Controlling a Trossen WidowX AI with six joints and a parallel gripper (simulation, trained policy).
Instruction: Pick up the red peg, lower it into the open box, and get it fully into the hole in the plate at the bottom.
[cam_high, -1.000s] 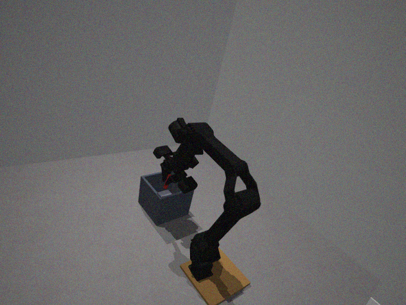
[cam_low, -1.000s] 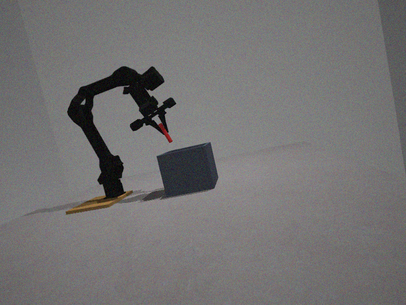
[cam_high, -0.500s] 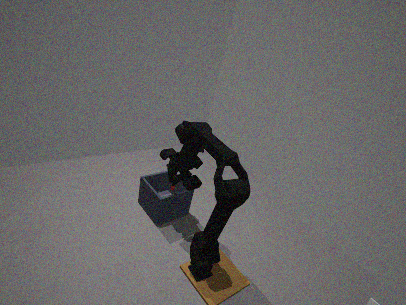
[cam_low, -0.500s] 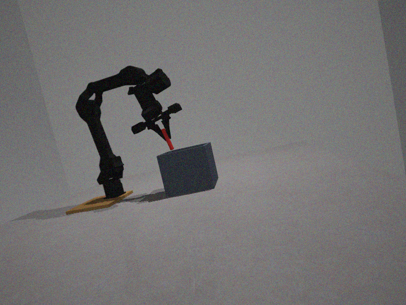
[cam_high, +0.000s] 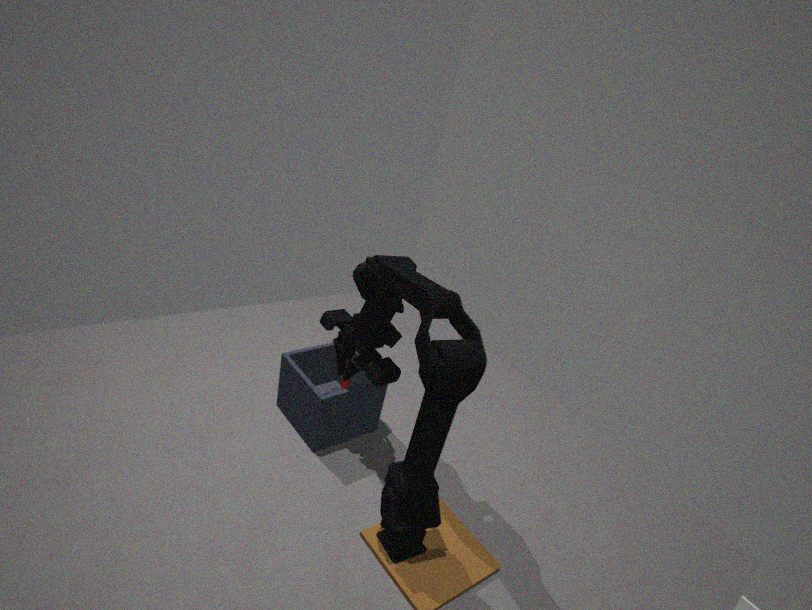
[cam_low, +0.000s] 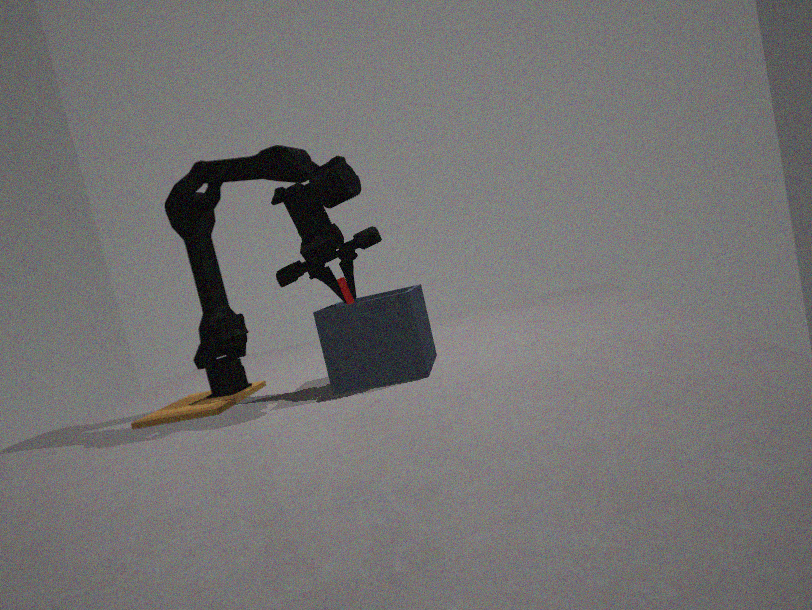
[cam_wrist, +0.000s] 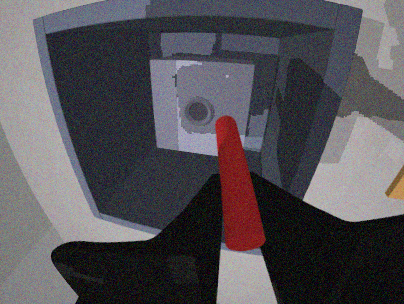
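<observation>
Now: the red peg 1 cm to the right of my gripper tip. The rest, counted from my gripper tip: plate: 4 cm ahead, 9 cm below.
</observation>
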